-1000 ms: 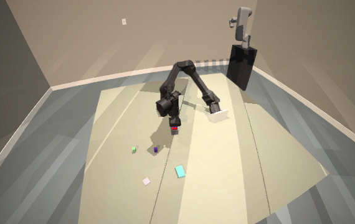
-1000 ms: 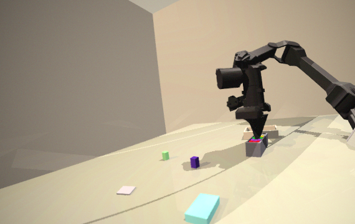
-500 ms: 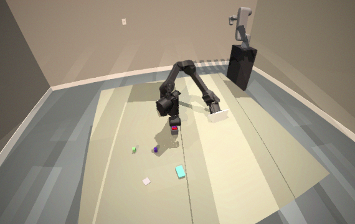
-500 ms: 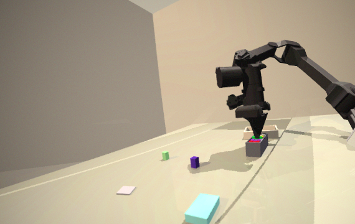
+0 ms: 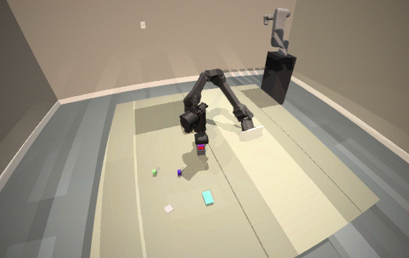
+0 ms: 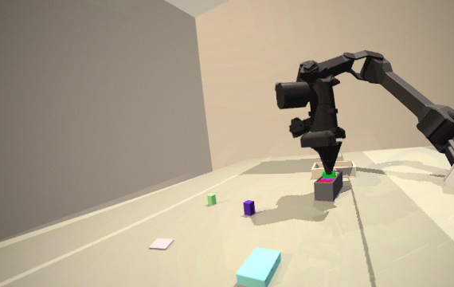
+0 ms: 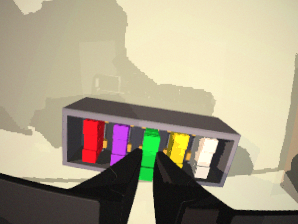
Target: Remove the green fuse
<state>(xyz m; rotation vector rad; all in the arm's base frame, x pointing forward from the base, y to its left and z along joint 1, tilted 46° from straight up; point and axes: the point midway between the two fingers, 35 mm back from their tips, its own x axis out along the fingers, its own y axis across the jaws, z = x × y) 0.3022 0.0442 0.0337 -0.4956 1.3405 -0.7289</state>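
Now: the cream tray 19 cm to the right of my gripper tip, 4 cm below it and 1 cm behind it. From my gripper tip the other things lie so: green cube (26 cm ahead, 10 cm to the left, 3 cm below); green fuse (1 cm below); purple cube (15 cm ahead, 14 cm to the left, 3 cm below).
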